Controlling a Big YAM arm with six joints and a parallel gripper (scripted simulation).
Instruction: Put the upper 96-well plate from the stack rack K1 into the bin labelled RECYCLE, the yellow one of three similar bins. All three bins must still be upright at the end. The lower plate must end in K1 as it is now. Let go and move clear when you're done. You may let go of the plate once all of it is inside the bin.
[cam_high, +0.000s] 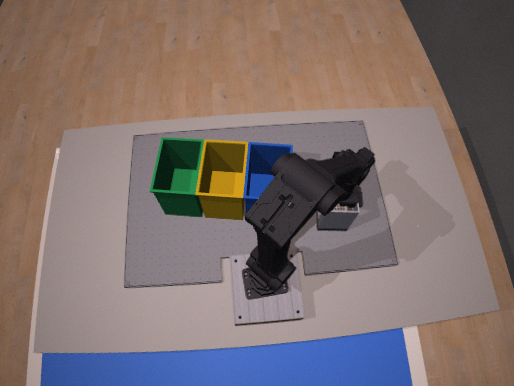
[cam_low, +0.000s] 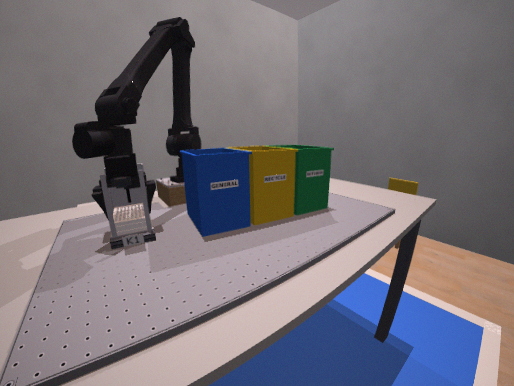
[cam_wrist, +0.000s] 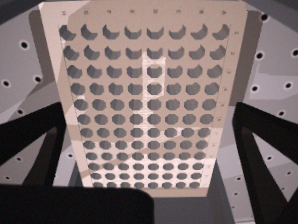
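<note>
Now: the 96-well plate 1 cm below my hand. The rest, counted from my hand: blue general bin: 8 cm ahead, 20 cm to the left, 4 cm above; then green bin: 14 cm ahead, 45 cm to the left, 4 cm above; then yellow recycle bin: 11 cm ahead, 33 cm to the left, 4 cm above.
</note>
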